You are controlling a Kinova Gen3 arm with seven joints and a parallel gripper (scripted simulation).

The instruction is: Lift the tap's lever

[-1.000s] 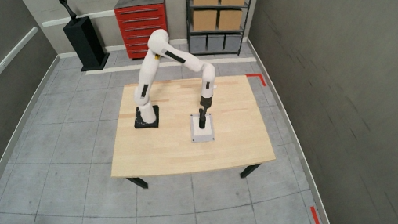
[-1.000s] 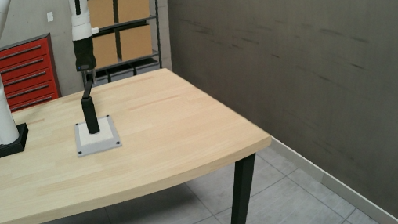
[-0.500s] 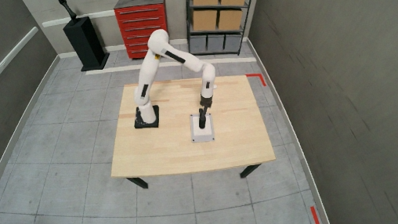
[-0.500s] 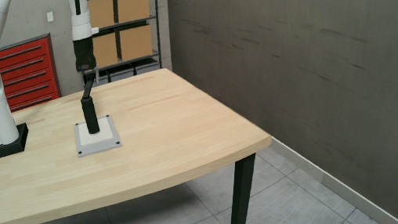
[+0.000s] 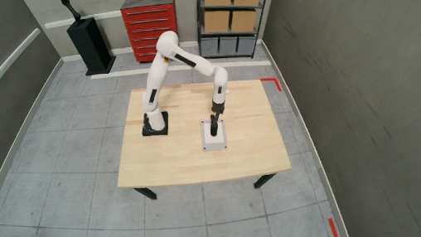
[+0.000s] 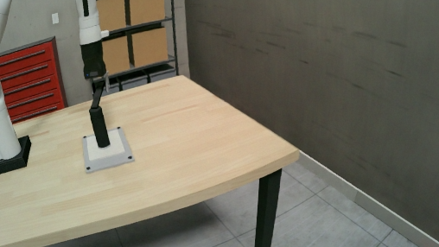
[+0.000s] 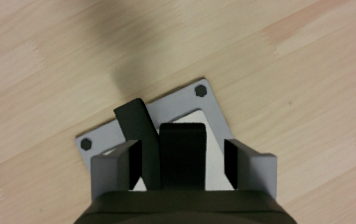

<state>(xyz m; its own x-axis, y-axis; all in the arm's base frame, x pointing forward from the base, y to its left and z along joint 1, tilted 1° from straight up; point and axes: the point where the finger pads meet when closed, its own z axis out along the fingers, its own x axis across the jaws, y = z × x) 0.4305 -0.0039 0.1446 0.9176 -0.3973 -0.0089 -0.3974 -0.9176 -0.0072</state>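
My gripper is now 30 mm to the left of the black lever, 10 mm past it and 10 mm above it. The rest, counted from my hand: tap (70 mm below, 50 mm to the right, 20 mm behind); plate (180 mm below, 70 mm to the right, 30 mm behind).
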